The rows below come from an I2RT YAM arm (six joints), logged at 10 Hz.
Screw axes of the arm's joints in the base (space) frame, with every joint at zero. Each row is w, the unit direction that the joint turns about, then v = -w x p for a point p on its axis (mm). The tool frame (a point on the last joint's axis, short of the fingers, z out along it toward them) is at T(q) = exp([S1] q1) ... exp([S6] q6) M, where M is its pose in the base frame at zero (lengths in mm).
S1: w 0 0 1 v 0.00 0.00 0.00
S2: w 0 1 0 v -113.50 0.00 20.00
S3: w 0 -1 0 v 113.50 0.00 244.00
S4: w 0 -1 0 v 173.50 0.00 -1.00
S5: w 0 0 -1 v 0.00 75.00 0.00
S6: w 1 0 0 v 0.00 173.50 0.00
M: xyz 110.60 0.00 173.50 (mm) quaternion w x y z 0.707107 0 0.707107 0
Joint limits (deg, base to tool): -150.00..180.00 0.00..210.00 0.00..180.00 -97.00..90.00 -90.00..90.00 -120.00..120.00
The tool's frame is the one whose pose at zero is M.
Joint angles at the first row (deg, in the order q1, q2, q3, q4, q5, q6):
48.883 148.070 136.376 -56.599 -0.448 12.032
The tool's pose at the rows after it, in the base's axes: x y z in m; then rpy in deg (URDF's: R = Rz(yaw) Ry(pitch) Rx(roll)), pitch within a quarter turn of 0, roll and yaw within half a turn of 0:
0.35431 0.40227 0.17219 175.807 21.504 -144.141
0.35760 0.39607 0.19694 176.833 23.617 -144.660
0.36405 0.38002 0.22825 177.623 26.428 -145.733
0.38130 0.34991 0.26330 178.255 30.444 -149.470
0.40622 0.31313 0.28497 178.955 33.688 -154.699
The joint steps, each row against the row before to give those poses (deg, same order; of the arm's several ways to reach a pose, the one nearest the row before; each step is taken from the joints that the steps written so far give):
-0.219 -0.109 2.449 -2.382 1.005 -0.131
-0.611 -1.461 2.587 -2.190 1.399 -0.262
-1.617 -3.305 0.557 -1.239 1.093 -0.743
-3.585 -3.560 0.837 -0.573 1.443 -0.262
-4.809 -1.774 1.195 0.069 1.508 -0.001

